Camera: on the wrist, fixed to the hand. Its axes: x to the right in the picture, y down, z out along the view.
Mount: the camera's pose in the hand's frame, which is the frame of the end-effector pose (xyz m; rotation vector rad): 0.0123 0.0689 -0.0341 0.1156 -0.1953 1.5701
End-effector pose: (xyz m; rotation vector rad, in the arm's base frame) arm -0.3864 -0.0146 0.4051 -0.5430 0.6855 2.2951
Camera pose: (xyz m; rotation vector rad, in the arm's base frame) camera -0.4367 -0.0730 0.3942 -0.3469 -0.8996 -2.2242
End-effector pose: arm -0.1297 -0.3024 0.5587 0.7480 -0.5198 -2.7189
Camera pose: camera -0.1104 -0.3777 0.5541 -0.0455 -0.8128 -1.2686
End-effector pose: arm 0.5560 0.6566 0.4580 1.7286 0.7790 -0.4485
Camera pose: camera 0.6098 0.6820 0.5082 1.8242 -0.8268 0.4343
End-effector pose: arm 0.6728 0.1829 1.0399 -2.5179 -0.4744 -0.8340
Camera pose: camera 0.6968 0.1097 1.0514 -1.9608 1.2318 0.0846
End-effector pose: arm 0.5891 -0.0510 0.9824 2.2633 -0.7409 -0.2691
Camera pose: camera 0.5829 -0.0776 1.0553 1.1489 -2.3310 0.3283
